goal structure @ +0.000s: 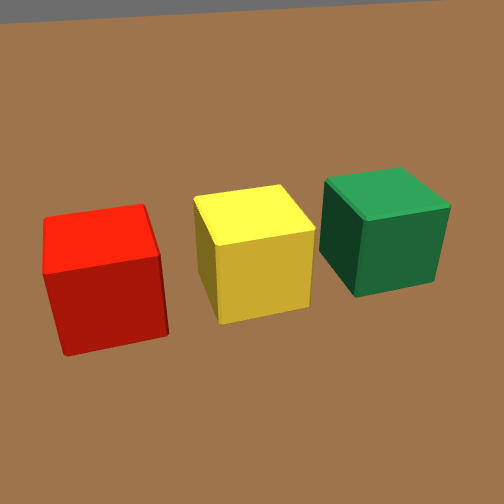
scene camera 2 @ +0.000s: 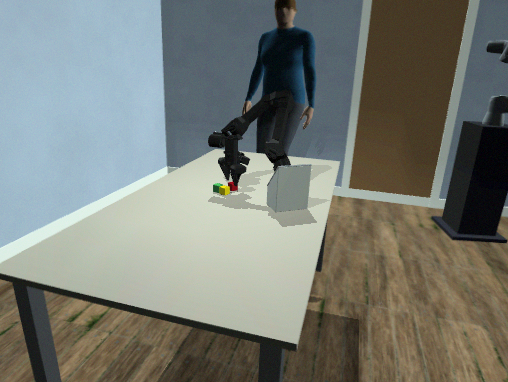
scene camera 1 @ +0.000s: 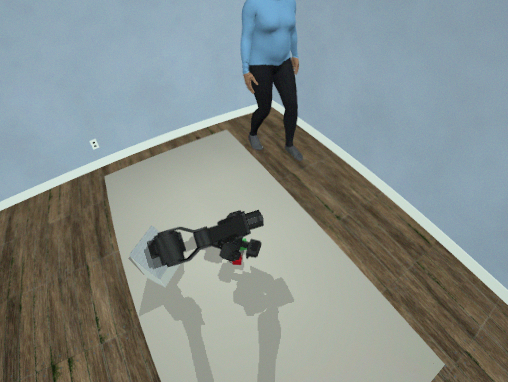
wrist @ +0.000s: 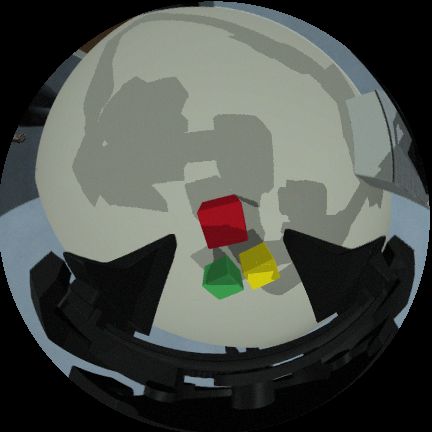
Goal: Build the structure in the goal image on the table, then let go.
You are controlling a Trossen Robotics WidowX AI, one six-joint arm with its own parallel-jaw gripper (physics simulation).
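Places are measured from the arm's base along level axes (x back, y up, z left), in millimetres.
Where they show: gripper, between the fingertips: (scene camera 2: 231,183) (scene camera 1: 236,254) (wrist: 231,237); arm's base, origin of its link: (scene camera 2: 285,174).
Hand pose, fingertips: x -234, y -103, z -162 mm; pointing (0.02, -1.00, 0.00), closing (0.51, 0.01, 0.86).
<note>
Each offset is from my fingertips to the top centre of the thing. Level surfaces: height alone.
A red cube {dz -10, dx +4, dy -1 mm} (scene camera 1: 237,261) (scene camera 2: 232,186) (wrist: 223,222) lies near the gripper, slightly apart from the other two cubes in the wrist view. A green cube {dz +26, dx -58, dy -1 mm} (scene camera 1: 244,243) (scene camera 2: 217,188) (wrist: 223,279) and a yellow cube {dz +53, dx -24, dy -1 mm} (scene camera 2: 224,190) (wrist: 258,266) lie close beside each other; whether they touch is unclear. The yellow cube does not show in scene camera 1. My gripper (scene camera 1: 242,249) (scene camera 2: 232,181) (wrist: 231,237) is wide open and points down over the red cube, with nothing held. In the wrist view the red cube shows between the spread fingertips.
The cubes are on the pale table {dy -34 mm} (scene camera 1: 350,310) (scene camera 2: 175,260) (wrist: 300,100). A grey slant-topped box (scene camera 2: 292,189) (wrist: 370,135) stands near the arm's base, by the table's edge. A person (scene camera 1: 272,45) (scene camera 2: 285,60) stands beyond the table. Arm shadows cross the table.
</note>
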